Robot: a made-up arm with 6 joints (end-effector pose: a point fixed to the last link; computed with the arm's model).
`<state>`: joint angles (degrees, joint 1 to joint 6).
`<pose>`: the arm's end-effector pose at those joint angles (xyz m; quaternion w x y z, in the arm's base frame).
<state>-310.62 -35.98 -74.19 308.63 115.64 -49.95</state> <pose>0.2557 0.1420 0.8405 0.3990 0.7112 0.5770 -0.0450</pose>
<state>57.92 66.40 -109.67 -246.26 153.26 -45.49</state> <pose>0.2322 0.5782 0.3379 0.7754 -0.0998 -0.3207 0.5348</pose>
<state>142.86 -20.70 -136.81 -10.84 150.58 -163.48</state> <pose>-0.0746 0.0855 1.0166 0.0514 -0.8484 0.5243 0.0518</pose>
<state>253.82 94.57 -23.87 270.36 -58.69 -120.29</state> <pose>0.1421 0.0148 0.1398 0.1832 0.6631 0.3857 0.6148</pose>
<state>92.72 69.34 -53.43 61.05 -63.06 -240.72</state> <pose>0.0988 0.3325 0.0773 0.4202 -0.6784 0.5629 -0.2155</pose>
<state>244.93 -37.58 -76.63 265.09 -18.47 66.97</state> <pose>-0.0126 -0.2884 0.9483 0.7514 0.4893 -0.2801 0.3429</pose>
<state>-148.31 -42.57 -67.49 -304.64 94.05 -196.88</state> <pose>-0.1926 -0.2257 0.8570 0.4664 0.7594 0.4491 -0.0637</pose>
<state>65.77 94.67 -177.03 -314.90 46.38 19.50</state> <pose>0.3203 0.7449 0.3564 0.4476 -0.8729 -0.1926 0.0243</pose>
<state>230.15 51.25 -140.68 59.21 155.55 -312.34</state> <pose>-0.2992 -0.5170 0.5876 0.6258 -0.2811 0.7228 0.0835</pose>
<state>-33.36 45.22 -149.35 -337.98 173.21 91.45</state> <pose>0.4620 -0.2620 0.6639 0.1599 0.5016 -0.6502 -0.5478</pose>
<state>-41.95 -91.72 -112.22 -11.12 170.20 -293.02</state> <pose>-0.3112 0.2541 0.7554 0.0742 -0.4753 0.8310 -0.2794</pose>
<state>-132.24 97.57 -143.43 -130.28 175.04 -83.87</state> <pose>-0.4485 -0.3907 0.2351 0.6245 -0.0347 0.3631 0.6906</pose>
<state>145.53 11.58 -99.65 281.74 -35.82 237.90</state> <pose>-0.5212 0.2057 0.7930 0.1331 -0.6614 -0.1290 0.7267</pose>
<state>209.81 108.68 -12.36 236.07 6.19 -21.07</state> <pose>0.2574 0.0801 0.2923 0.4131 -0.6893 -0.0022 -0.5951</pose>
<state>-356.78 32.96 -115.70 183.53 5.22 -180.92</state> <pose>0.7034 0.0440 0.5873 0.0332 -0.7196 -0.0020 -0.6936</pose>
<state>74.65 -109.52 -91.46 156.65 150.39 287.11</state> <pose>-0.2051 -0.5624 0.6335 0.0750 0.8865 -0.4486 -0.0853</pose>
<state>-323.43 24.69 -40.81 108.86 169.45 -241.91</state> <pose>0.2399 0.2958 0.3972 0.3740 0.1274 -0.0577 -0.9168</pose>
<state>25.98 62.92 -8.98 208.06 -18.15 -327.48</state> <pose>-0.1226 -0.0018 0.2367 0.4617 -0.2751 -0.7700 0.3439</pose>
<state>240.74 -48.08 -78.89 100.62 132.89 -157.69</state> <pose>0.0818 -0.1210 0.9776 0.4199 0.4397 0.6763 0.4159</pose>
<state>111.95 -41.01 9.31 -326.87 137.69 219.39</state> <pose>-0.0798 0.0058 0.3442 0.4645 0.3201 -0.4807 0.6714</pose>
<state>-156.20 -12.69 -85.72 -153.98 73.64 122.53</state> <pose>-0.4407 -0.1572 0.9446 0.9443 -0.1229 -0.1944 -0.2353</pose>
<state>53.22 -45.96 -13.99 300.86 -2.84 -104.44</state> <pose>0.1393 0.3115 0.5276 0.4086 -0.2814 0.8123 0.3066</pose>
